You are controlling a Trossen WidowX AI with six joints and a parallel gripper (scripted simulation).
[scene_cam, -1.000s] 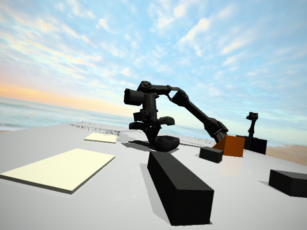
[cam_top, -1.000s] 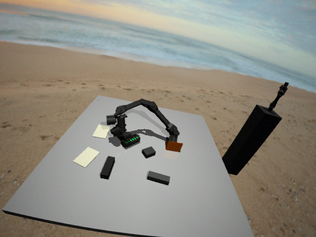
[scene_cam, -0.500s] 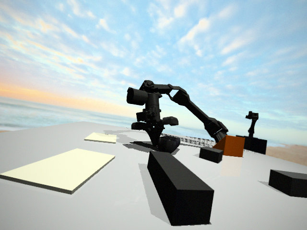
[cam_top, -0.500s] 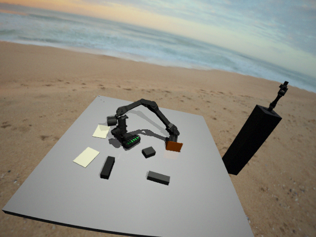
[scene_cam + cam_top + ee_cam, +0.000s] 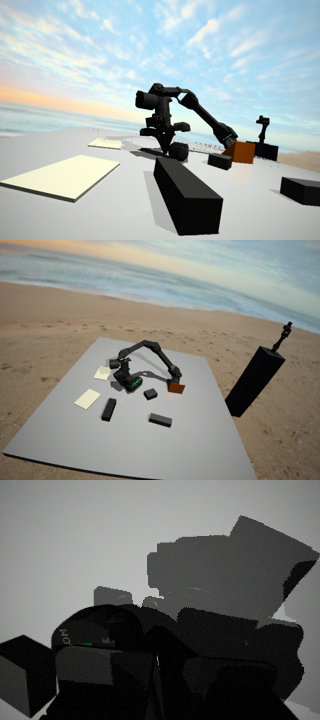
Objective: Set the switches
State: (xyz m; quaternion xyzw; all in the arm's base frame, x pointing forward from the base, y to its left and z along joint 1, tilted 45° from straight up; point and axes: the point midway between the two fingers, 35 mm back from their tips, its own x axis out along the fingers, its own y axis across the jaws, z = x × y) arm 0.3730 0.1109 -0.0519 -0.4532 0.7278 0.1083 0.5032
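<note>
My gripper tip is 200 mm past the small dark block, 20 mm to the right of it and 10 mm below it. Round my gripper tip: long black block: 240 mm to the left, 30 mm ahead, 10 mm above; then grey block: 300 mm behind, 220 mm to the left, 10 mm above.
</note>
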